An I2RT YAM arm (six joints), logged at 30 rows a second.
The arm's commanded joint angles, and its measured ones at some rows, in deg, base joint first. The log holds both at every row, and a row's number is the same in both.
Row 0, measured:
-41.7, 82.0, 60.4, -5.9, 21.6, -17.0
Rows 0 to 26, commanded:
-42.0, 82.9, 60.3, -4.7, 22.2, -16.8
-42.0, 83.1, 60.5, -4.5, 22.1, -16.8
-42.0, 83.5, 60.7, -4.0, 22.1, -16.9
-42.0, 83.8, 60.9, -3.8, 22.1, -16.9
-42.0, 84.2, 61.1, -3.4, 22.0, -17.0
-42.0, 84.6, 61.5, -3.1, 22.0, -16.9
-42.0, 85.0, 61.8, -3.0, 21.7, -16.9
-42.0, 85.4, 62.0, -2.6, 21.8, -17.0
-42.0, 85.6, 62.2, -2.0, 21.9, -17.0
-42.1, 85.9, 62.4, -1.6, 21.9, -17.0
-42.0, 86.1, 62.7, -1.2, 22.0, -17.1
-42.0, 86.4, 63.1, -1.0, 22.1, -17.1
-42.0, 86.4, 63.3, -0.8, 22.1, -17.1
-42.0, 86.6, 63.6, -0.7, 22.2, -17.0
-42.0, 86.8, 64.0, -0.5, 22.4, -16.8
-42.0, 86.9, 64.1, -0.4, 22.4, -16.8
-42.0, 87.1, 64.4, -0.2, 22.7, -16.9
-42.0, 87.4, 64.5, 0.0, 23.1, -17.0
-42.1, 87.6, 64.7, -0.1, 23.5, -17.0
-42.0, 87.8, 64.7, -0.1, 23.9, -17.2
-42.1, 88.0, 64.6, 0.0, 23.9, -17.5
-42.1, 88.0, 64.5, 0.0, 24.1, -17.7
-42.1, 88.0, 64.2, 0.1, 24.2, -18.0
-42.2, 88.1, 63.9, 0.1, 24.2, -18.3
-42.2, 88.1, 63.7, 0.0, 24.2, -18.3
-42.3, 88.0, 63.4, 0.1, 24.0, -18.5
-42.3, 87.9, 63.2, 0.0, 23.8, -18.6
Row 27, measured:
-42.3, 87.2, 63.9, 0.6, 23.7, -17.1
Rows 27 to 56, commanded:
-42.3, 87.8, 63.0, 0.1, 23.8, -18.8
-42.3, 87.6, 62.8, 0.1, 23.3, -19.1
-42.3, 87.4, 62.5, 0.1, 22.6, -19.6
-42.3, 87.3, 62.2, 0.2, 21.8, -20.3
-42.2, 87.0, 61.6, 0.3, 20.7, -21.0
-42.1, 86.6, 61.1, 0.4, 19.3, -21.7
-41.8, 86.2, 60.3, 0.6, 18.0, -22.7
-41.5, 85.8, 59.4, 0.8, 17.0, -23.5
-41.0, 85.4, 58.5, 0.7, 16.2, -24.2
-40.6, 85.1, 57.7, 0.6, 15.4, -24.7
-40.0, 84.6, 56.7, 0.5, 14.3, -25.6
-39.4, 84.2, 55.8, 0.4, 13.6, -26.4
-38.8, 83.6, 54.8, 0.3, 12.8, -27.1
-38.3, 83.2, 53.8, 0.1, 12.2, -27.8
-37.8, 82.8, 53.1, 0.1, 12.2, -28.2
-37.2, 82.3, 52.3, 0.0, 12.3, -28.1
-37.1, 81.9, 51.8, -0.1, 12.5, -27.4
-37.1, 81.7, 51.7, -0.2, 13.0, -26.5
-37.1, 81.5, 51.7, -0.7, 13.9, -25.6
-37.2, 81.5, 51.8, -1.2, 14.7, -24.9
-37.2, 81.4, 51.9, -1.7, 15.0, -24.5
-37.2, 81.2, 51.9, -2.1, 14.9, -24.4
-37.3, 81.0, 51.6, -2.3, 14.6, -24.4
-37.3, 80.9, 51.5, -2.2, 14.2, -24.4
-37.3, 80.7, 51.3, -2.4, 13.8, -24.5
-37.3, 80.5, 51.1, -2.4, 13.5, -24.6
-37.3, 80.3, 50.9, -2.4, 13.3, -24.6
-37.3, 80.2, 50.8, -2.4, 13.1, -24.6
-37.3, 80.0, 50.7, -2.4, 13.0, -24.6
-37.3, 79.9, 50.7, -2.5, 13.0, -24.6
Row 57, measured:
-37.2, 81.4, 52.0, -1.6, 13.6, -25.6
